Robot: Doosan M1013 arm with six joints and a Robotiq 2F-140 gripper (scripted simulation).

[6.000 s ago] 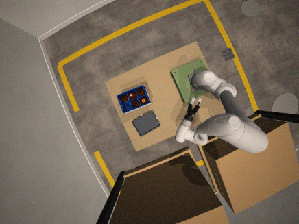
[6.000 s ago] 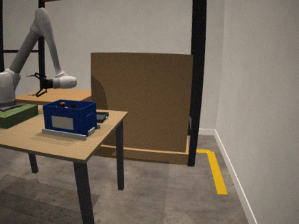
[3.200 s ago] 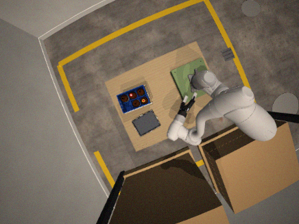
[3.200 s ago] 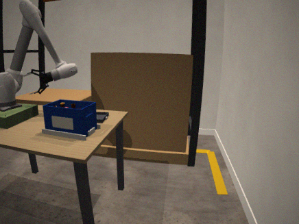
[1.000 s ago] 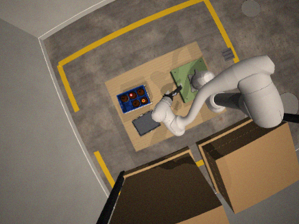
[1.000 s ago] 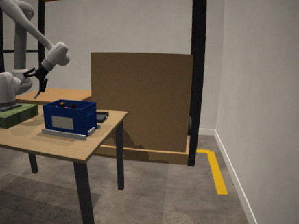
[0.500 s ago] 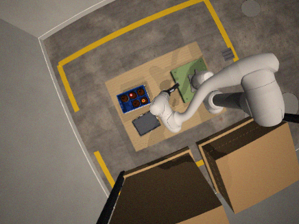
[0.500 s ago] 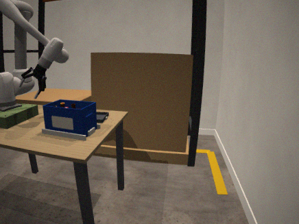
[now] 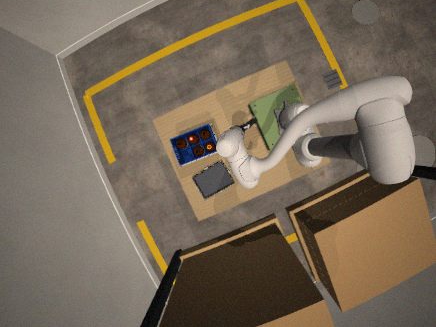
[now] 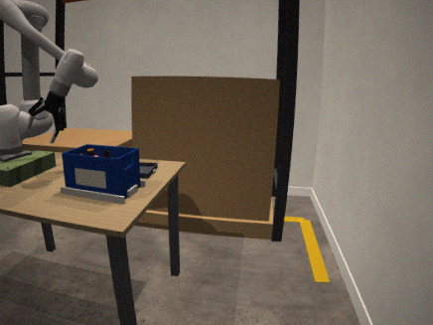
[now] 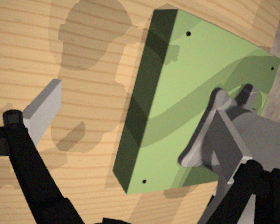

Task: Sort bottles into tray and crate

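The blue crate lies 330 mm ahead of my hand, 150 mm below it and 50 mm to the left of it. The rest, counted from my hand: grey tray: 330 mm to the left, 280 mm ahead, 220 mm below; brown capped bottle: 240 mm ahead, 140 mm below, 90 mm to the left; uncapped bottle: 430 mm ahead, 140 mm below, 20 mm to the left.
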